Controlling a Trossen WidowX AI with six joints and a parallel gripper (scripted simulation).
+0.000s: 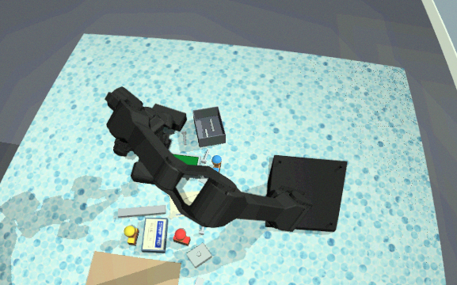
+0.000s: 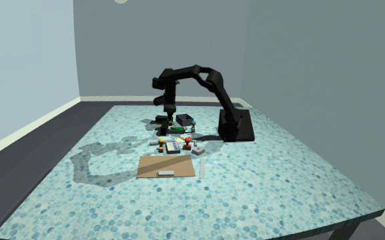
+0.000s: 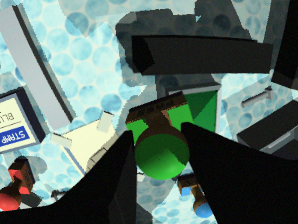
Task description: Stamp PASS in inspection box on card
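The green ink pad is 40 mm behind my gripper tip, 60 mm to the right of it and 90 mm below it. The rest, counted from my gripper tip: green-knobbed stamp (10 mm to the right, 20 mm below); beige card (90 mm behind, 50 mm to the left, 100 mm below); grey bar (20 mm ahead, 110 mm to the left, 90 mm below).
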